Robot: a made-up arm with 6 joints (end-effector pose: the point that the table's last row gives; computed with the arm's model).
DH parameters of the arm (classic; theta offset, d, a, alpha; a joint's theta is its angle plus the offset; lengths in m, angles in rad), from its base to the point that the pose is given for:
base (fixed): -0.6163 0 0.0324 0
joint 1: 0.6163 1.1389 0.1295 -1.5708
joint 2: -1.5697 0 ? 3.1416
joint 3: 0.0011 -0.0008 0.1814 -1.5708
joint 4: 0 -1.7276 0.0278 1.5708
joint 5: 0 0.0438 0.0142 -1.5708
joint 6: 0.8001 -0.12 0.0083 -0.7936
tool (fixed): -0.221 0.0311 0 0
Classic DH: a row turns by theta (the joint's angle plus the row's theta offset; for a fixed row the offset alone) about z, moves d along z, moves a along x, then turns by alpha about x.
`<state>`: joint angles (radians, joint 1 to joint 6).
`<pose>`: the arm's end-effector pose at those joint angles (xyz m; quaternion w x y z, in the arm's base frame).
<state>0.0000 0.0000 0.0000 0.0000 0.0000 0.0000</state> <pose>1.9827 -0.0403 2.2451 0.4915 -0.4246 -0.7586 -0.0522</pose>
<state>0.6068 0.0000 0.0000 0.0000 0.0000 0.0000</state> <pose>1.6458 1.0791 2.2451 0.4846 -0.1786 -0.8508 0.0970</pose>
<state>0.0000 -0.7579 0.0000 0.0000 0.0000 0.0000</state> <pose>0.7223 -0.0403 3.1980 0.1760 -0.3752 -0.8866 -0.2056</pose>
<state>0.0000 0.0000 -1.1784 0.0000 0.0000 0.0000</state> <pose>1.0522 -0.0403 0.4263 0.8301 -0.3821 -0.3575 0.1926</pose>
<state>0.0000 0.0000 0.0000 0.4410 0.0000 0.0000</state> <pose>1.9827 -0.0246 2.2516 0.3867 -0.5218 -0.7516 0.1150</pose>
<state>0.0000 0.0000 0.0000 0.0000 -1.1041 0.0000</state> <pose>1.9323 -0.0403 2.1552 0.8163 -0.3889 -0.3881 0.1782</pose>
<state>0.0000 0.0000 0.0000 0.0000 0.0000 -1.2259</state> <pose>1.9827 -0.0450 2.2719 0.6463 -0.0646 -0.5904 -0.4791</pose>
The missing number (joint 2, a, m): 0.8929
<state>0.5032 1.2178 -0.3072 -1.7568 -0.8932 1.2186</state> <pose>1.0434 0.6129 -0.3266 0.9614 0.0976 -0.1685 0.1945</pose>
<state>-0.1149 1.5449 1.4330 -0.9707 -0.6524 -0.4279</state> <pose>2.8504 -0.3380 1.1106 0.8547 0.0021 -0.3551 -0.3785</pose>
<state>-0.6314 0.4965 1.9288 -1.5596 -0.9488 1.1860</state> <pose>0.5987 -0.3656 3.7024 0.0459 0.3302 0.9357 -0.1154</pose>
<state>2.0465 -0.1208 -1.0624 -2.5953 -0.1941 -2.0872</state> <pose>-0.5355 1.0375 0.6146 0.4753 -0.2707 0.6118 -0.5714</pose>
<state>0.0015 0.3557 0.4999 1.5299 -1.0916 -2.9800</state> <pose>2.2117 -0.0638 2.4741 0.2530 -0.2223 -0.4656 -0.8184</pose>
